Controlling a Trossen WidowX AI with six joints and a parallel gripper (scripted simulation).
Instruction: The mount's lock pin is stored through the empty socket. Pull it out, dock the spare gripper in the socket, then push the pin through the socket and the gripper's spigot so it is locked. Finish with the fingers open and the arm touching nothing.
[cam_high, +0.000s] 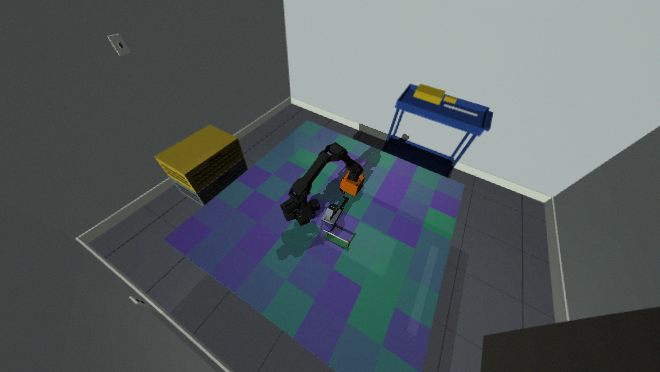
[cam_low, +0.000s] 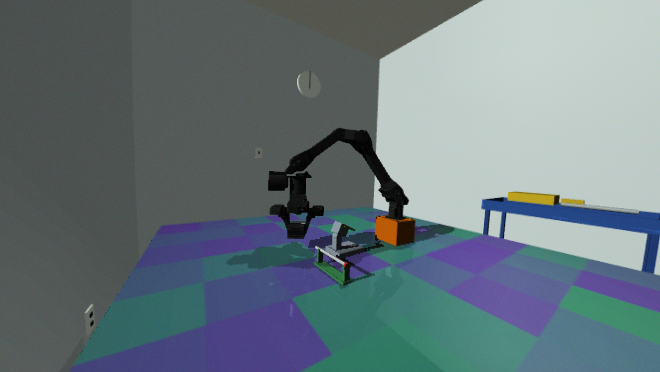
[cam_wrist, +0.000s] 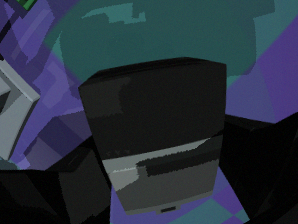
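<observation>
Right now the spare gripper is 10 mm behind my gripper tip, 10 mm to the right of it and 20 mm above it. Round my gripper tip: grey mount: 90 mm behind, 140 mm to the left; green cradle: 40 mm ahead, 220 mm to the left, 30 mm below.
</observation>
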